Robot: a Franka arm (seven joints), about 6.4 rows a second.
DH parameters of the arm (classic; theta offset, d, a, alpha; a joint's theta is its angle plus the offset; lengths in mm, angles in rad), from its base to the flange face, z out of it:
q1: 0 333 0 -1.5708
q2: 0 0 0 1.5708
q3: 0 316 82.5 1.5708
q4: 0 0 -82.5 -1.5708
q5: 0 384 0 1.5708
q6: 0 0 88 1.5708
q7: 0 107 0 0
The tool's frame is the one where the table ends.
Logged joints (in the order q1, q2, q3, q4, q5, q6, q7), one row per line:
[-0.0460 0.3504 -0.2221 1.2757 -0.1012 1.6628 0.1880]
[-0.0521 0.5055 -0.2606 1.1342 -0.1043 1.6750 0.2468]
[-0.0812 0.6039 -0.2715 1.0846 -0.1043 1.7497 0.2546]
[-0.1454 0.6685 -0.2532 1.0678 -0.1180 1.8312 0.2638]
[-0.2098 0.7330 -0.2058 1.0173 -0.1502 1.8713 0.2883]
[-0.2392 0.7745 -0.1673 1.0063 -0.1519 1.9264 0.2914]
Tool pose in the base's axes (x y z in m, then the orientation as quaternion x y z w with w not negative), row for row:
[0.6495 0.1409 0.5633 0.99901 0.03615 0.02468 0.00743]
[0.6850 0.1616 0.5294 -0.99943 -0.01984 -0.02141 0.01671]
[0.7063 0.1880 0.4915 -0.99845 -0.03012 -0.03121 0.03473]
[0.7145 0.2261 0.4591 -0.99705 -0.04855 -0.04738 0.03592]
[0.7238 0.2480 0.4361 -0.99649 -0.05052 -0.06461 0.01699]
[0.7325 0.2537 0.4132 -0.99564 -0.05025 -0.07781 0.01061]
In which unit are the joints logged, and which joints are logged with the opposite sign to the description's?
The joints are logged in radians. Opposite sign: q1, q3, q4.
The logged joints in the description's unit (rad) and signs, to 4 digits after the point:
[0.0460 0.3504 0.2221 -1.2757 -0.1012 1.6628 0.1880]
[0.0521 0.5055 0.2606 -1.1342 -0.1043 1.6750 0.2468]
[0.0812 0.6039 0.2715 -1.0846 -0.1043 1.7497 0.2546]
[0.1454 0.6685 0.2532 -1.0678 -0.1180 1.8312 0.2638]
[0.2098 0.7330 0.2058 -1.0173 -0.1502 1.8713 0.2883]
[0.2392 0.7745 0.1673 -1.0063 -0.1519 1.9264 0.2914]

